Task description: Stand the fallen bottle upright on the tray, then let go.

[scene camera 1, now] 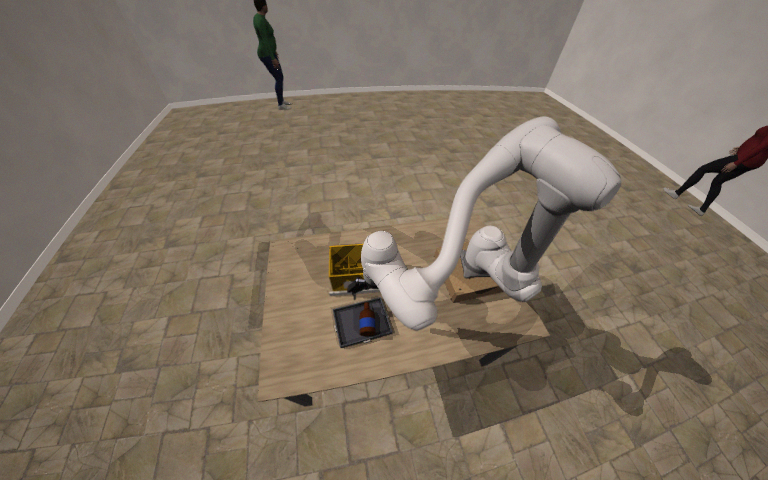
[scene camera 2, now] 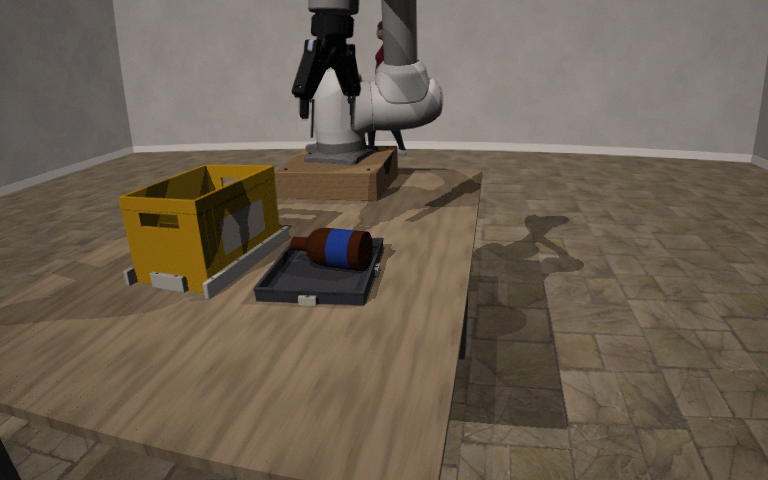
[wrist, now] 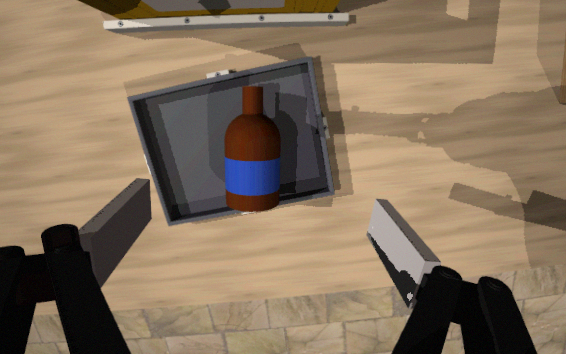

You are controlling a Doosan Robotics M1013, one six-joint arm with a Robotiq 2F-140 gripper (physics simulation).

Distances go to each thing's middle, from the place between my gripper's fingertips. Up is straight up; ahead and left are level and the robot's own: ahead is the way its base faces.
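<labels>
The brown bottle point(scene camera 2: 351, 249) has my hand 220 mm above it and 30 mm short of it.
</labels>
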